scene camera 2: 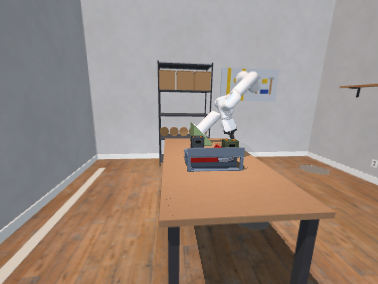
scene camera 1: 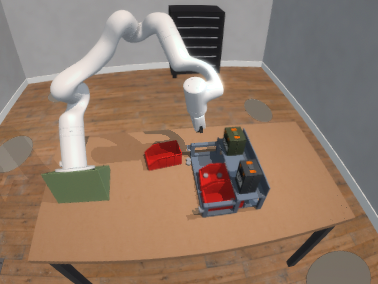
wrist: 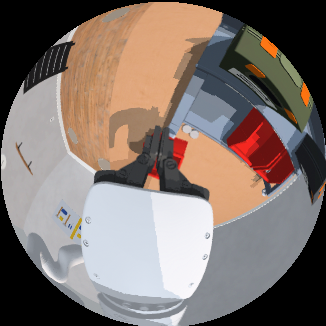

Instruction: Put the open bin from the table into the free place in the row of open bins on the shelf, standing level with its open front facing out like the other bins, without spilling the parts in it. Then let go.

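A red open bin [scene camera 1: 164, 156] [wrist: 179, 147] stands on the table, left of the blue-grey shelf in scene camera 1; its contents cannot be made out. The shelf [scene camera 1: 256, 162] [scene camera 2: 215, 152] [wrist: 210, 107] holds red bins [scene camera 1: 217, 192] [wrist: 262, 145] in its near part, with small grey round parts showing. The row's far part, beside them, shows bare shelf floor. My gripper [scene camera 1: 200, 129] [scene camera 2: 231, 136] [wrist: 159, 134] is shut and empty. It hangs above the table near the shelf's far end, apart from bin and shelf. In the wrist view its fingers partly hide the table bin.
A green case [scene camera 1: 234, 142] [scene camera 2: 230, 144] [wrist: 272, 70] and a dark case [scene camera 1: 249, 177] [scene camera 2: 197, 142] [wrist: 312, 162] stand on the shelf's rear part. Small pale round pieces [scene camera 1: 188, 161] [wrist: 190, 131] show at the shelf's front edge. A green panel [scene camera 1: 82, 185] stands by the arm's base.
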